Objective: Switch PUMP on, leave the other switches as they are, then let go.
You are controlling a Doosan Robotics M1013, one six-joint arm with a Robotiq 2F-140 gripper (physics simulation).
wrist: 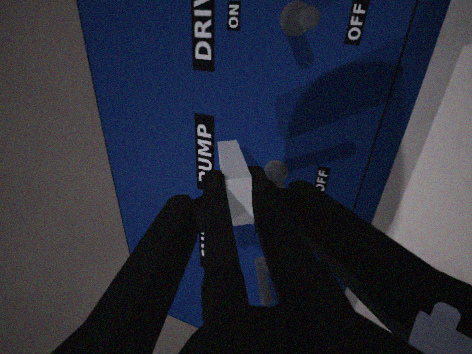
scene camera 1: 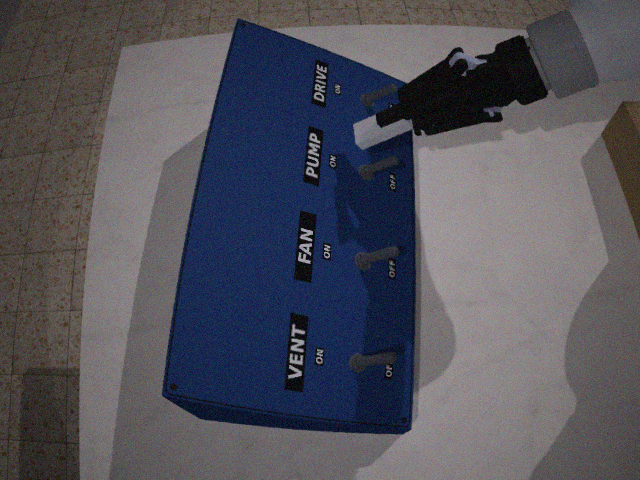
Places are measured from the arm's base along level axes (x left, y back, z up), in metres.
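Pixels of known places: gripper, fingertip midpoint: (wrist: 228,158) (scene camera 1: 357,137).
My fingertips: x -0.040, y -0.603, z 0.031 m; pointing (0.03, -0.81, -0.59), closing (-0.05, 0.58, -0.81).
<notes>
For each thing: its top centre in the pictures, then the offset to it from my fingertips. Level surfaces: height alone.
- PUMP lever, top centre: (wrist: 262,194) (scene camera 1: 382,156) dy +0.029, dx +0.023, dz -0.008 m
- DRIVE lever, top centre: (wrist: 280,16) (scene camera 1: 382,84) dy +0.040, dx -0.096, dz -0.008 m
- FAN lever, top centre: (scene camera 1: 381,248) (wrist: 251,293) dy +0.018, dx +0.143, dz -0.008 m
- VENT lever, top centre: (scene camera 1: 378,355) dy +0.008, dx +0.262, dz -0.008 m
- pale table top, surface height: dz -0.138 m
The blue switch panel (scene camera 1: 242,206) (wrist: 150,100) carries four grey levers. The PUMP lever (scene camera 1: 379,167) (wrist: 276,171) stands beside its OFF label (scene camera 1: 392,181) (wrist: 322,180), tilted like the others. The DRIVE lever (scene camera 1: 379,95) (wrist: 300,19), FAN lever (scene camera 1: 377,257) and VENT lever (scene camera 1: 373,360) also stand by their OFF labels. My gripper (scene camera 1: 366,135) (wrist: 228,158) is shut and empty, with pale fingertips. In the scene view the tips are over the panel between the DRIVE and PUMP levers; in the wrist view the PUMP knob is just right of them, partly hidden by a finger.
The panel rests on a pale table top (scene camera 1: 496,217). A brown box (scene camera 1: 628,149) stands at the right edge of the scene view. The arm reaches in from the upper right. The fingers' shadow falls across the panel, and tiled floor (scene camera 1: 41,180) lies beyond the table.
</notes>
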